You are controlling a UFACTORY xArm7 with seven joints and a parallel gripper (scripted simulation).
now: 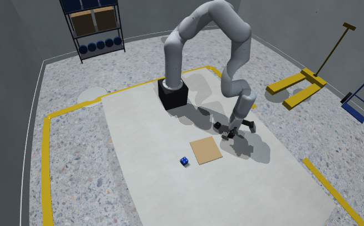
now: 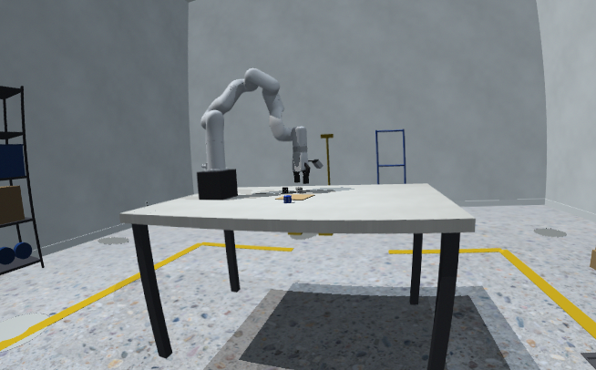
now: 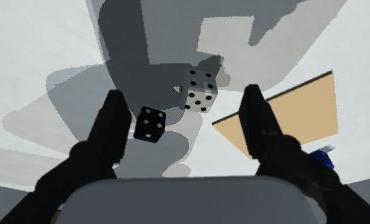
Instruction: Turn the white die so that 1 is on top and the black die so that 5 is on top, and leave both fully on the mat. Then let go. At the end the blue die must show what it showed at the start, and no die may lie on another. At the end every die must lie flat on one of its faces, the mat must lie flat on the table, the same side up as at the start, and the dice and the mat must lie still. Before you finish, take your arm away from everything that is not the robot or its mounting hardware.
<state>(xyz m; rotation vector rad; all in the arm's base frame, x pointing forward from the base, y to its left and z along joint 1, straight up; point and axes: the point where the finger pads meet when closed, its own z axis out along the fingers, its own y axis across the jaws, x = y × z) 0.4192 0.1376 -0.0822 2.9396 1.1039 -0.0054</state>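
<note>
Now: hand 40 mm above the white die, 20 mm to the left of it and 10 mm past it. The rest, counted from my hand: black die 90 mm behind, 40 mm below, 20 mm to the right; blue die 320 mm to the right, 40 mm below; tan mat 170 mm to the right, 60 mm below.
</note>
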